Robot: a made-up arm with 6 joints. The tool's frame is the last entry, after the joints. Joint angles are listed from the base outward. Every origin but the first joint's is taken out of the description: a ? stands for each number. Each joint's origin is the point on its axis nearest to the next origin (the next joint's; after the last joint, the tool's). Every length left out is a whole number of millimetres.
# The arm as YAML. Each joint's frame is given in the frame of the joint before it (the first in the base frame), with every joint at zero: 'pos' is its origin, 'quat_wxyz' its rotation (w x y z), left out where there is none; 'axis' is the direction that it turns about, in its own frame. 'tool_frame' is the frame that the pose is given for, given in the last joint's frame.
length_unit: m
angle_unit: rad
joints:
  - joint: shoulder
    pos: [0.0, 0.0, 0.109]
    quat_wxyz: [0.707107, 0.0, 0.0, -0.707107]
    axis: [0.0, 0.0, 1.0]
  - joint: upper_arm
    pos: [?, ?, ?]
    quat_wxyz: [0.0, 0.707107, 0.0, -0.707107]
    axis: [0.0, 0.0, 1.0]
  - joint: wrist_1
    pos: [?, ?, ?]
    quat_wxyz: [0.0, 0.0, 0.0, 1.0]
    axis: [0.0, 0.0, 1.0]
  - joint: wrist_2
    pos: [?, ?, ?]
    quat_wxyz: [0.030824, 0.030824, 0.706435, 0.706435]
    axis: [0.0, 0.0, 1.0]
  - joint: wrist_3
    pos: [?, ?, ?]
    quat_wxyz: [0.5, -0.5, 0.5, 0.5]
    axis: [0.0, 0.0, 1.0]
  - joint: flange
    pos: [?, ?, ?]
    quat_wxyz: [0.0, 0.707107, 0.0, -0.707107]
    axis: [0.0, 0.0, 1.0]
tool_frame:
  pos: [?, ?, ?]
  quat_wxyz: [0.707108, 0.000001, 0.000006, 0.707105]
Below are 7 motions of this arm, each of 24 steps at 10 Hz.
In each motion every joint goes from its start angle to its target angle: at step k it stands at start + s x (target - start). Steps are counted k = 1, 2, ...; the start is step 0. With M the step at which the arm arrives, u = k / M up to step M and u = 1 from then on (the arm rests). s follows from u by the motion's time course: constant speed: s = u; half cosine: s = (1 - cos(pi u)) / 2; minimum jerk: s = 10 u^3 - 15 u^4 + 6 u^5.
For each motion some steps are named. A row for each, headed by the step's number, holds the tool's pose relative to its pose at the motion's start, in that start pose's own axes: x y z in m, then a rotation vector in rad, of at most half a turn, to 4 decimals.
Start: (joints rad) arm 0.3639 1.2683 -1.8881 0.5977 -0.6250 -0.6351
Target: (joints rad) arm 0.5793 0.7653 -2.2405 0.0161 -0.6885 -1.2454
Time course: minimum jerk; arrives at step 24
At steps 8, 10, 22, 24:
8: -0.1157 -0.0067 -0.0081 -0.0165 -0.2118 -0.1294
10: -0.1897 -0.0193 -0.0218 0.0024 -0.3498 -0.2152
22: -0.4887 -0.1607 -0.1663 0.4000 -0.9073 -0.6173
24: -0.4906 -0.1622 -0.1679 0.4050 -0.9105 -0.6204

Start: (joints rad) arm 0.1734 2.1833 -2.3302 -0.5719 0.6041 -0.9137
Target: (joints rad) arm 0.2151 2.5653 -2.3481 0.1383 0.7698 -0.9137
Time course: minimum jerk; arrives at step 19
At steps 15, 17, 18, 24:
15: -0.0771 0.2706 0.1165 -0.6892 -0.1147 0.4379
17: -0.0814 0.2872 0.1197 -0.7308 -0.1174 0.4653
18: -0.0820 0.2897 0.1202 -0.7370 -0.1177 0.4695
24: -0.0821 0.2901 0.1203 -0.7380 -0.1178 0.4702

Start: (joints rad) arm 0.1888 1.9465 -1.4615 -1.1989 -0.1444 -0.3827
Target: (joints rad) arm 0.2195 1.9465 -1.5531 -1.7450 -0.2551 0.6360
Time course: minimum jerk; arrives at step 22
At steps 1, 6, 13, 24:
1: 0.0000 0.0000 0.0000 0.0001 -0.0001 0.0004
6: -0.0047 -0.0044 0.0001 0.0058 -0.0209 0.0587
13: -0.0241 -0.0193 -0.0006 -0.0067 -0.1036 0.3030
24: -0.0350 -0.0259 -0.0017 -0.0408 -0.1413 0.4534

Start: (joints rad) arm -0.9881 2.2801 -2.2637 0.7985 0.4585 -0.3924
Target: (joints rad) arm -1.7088 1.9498 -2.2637 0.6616 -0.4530 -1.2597
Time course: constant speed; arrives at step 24
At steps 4, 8, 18, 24:
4: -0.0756 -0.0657 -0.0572 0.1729 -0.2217 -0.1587
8: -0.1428 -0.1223 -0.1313 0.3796 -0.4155 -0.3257
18: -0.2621 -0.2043 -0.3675 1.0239 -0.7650 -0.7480
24: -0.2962 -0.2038 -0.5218 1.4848 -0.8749 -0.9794

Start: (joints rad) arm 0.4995 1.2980 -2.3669 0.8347 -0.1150 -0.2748
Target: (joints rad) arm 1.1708 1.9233 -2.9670 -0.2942 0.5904 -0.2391
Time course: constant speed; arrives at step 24
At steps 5, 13, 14, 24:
5: 0.0752 -0.0032 0.0180 -0.0925 0.1694 -0.0983
13: 0.2050 0.0107 0.0182 -0.2193 0.4228 -0.2706
14: 0.2212 0.0141 0.0158 -0.2328 0.4526 -0.2935
24: 0.3682 0.0666 -0.0354 -0.3302 0.7211 -0.5387

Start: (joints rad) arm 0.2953 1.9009 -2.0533 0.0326 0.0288 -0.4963
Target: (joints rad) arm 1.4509 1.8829 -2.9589 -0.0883 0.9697 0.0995
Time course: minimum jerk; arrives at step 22
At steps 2, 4, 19, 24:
2: -0.0036 0.0033 -0.0003 -0.0068 -0.0033 0.0047
4: -0.0251 0.0224 -0.0027 -0.0468 -0.0220 0.0321
19: -0.4073 0.2137 -0.3706 -1.0392 -0.2028 0.6806
24: -0.4105 0.2111 -0.3807 -1.0617 -0.2002 0.6941

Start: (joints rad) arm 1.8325 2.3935 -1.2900 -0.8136 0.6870 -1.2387
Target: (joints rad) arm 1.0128 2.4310 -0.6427 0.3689 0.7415 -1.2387
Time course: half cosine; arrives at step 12
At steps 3, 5, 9, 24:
3: 0.0112 0.0636 0.0395 -0.1786 -0.1449 0.1995
5: 0.0104 0.1585 0.0765 -0.4457 -0.3604 0.5227
9: -0.0338 0.3136 0.0788 -1.0034 -0.7987 1.2667
24: -0.0492 0.3433 0.0662 -1.1718 -0.9230 1.4987

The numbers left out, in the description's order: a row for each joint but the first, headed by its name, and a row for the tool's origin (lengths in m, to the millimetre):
upper_arm: 0.0 0.0 0.0
wrist_1: -0.058 0.422 0.0
wrist_2: 0.051 0.291 0.0
wrist_3: 0.0 0.0 0.0
flange: -0.136 0.0 0.0
tool: 0.0 0.0 0.0

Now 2 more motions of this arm.
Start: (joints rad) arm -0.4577 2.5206 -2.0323 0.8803 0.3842 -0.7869
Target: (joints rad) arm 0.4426 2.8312 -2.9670 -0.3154 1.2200 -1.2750
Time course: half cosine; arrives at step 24
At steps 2, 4, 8, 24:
2: -0.0002 0.0118 0.0038 -0.0171 0.0086 -0.0392
4: 0.0002 0.0465 0.0138 -0.0653 0.0328 -0.1540
8: 0.0136 0.1708 0.0375 -0.2153 0.1091 -0.5721
24: 0.1620 0.5729 -0.0493 -0.2711 0.2381 -2.0777

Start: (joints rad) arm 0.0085 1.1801 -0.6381 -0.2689 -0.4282 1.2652
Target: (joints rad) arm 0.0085 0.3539 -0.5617 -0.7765 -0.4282 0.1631
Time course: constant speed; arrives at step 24
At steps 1, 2, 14, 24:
1: -0.0023 0.0082 -0.0111 -0.0287 -0.0088 -0.0687
2: -0.0043 0.0161 -0.0225 -0.0567 -0.0194 -0.1377
14: -0.0097 0.0812 -0.1707 -0.3120 -0.2782 -0.9727
24: 0.0111 0.0921 -0.2971 -0.3580 -0.6566 -1.6519

